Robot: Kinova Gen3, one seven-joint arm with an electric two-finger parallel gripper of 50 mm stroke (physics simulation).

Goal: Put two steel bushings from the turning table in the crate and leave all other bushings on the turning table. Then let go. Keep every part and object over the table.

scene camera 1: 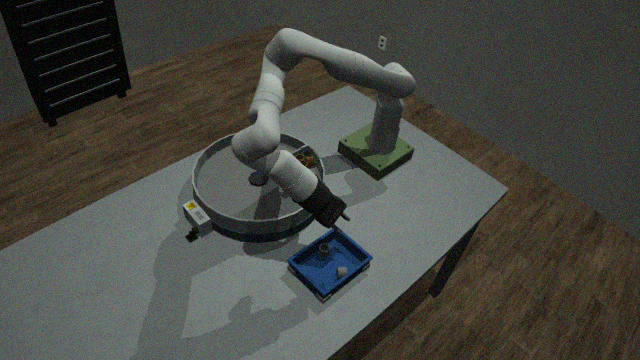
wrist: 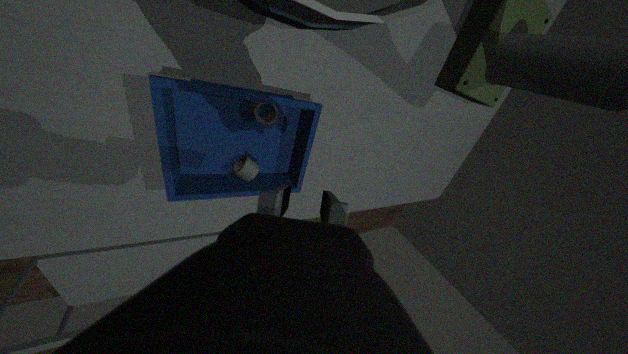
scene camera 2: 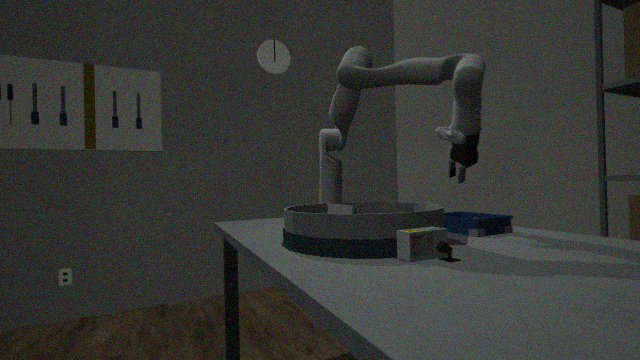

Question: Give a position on a blue crate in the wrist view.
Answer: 202,128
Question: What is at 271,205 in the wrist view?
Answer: My gripper.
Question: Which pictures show my gripper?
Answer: Scene camera 1, the wrist view and scene camera 2: all of them.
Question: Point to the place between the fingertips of my gripper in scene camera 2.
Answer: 456,179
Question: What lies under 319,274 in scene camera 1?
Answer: A blue crate.
